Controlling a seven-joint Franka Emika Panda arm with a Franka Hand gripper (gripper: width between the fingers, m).
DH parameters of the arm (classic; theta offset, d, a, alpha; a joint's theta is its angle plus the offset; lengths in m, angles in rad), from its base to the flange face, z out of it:
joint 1: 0 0.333 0 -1.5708
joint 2: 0 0 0 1.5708
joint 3: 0 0.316 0.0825 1.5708
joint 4: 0 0 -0.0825 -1.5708
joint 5: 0 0.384 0 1.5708
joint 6: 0 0 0.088 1.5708
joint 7: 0 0.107 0 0
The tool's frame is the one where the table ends.
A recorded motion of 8 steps. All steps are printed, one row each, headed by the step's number.
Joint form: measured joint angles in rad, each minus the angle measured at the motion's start. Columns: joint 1, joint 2, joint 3, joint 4, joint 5, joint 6, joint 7.
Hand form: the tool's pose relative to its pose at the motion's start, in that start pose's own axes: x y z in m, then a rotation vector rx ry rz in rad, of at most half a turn. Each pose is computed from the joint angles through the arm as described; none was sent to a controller.
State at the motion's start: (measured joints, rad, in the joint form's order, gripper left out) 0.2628 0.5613 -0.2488 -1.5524 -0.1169 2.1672 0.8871
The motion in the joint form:
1: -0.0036 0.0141 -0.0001 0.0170 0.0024 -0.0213 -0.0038
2: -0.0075 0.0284 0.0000 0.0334 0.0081 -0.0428 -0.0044
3: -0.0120 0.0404 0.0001 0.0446 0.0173 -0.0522 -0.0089
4: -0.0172 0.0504 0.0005 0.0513 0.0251 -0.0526 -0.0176
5: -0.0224 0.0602 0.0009 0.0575 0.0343 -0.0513 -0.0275
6: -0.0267 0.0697 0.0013 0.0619 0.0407 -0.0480 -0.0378
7: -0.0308 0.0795 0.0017 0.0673 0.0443 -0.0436 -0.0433
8: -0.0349 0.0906 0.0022 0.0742 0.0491 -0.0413 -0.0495
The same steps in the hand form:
1: 0.0017 -0.0002 0.0042 -0.0154 -0.0109 -0.0006
2: 0.0032 -0.0004 0.0089 -0.0296 -0.0248 0.0039
3: 0.0049 -0.0003 0.0135 -0.0345 -0.0359 0.0068
4: 0.0068 0.0001 0.0180 -0.0347 -0.0426 0.0054
5: 0.0088 0.0005 0.0226 -0.0329 -0.0494 0.0035
6: 0.0102 0.0007 0.0275 -0.0320 -0.0540 -0.0012
7: 0.0118 0.0007 0.0320 -0.0313 -0.0555 -0.0027
8: 0.0132 0.0005 0.0369 -0.0314 -0.0588 -0.0046

